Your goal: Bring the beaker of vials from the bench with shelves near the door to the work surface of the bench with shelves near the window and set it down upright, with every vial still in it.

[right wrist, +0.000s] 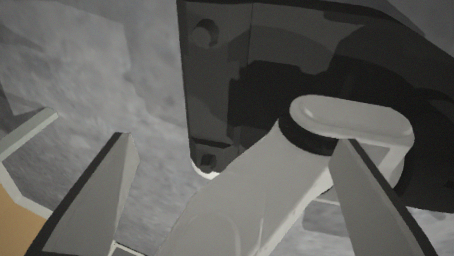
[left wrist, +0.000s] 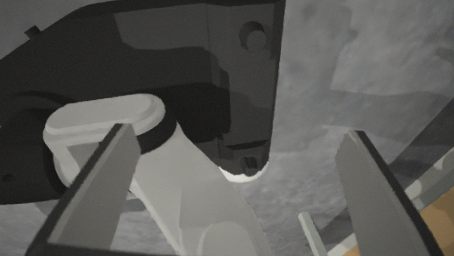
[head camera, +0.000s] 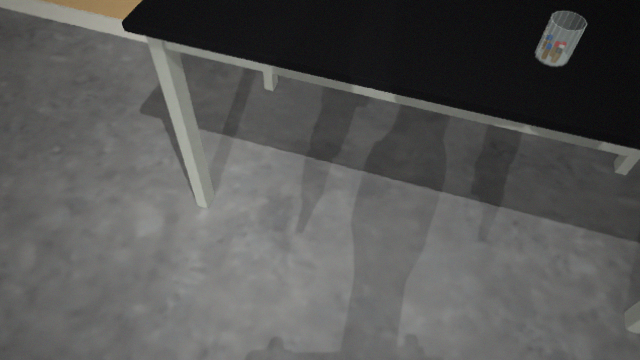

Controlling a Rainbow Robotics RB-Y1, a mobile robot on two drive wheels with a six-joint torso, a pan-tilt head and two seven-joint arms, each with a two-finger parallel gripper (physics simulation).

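A clear glass beaker [head camera: 561, 39] stands upright on the black bench top [head camera: 350, 45], at the upper right of the head camera view. Several small vials with blue, red and white caps lie or lean inside its lower part. My left gripper [left wrist: 237, 140] is open, with nothing between its fingers. My right gripper [right wrist: 234, 149] is open, with nothing between its fingers. Neither gripper shows in the head camera view; both hang beside the robot's own base, away from the beaker. The bench's shelves do not show.
The bench's pale front left leg [head camera: 182, 125] stands on the grey floor [head camera: 250, 280], and a pale rail runs under the front edge. An orange wall [head camera: 95, 6] with a white skirting shows at the upper left. The robot's dark base [left wrist: 250, 90] [right wrist: 212, 90] fills much of both wrist views.
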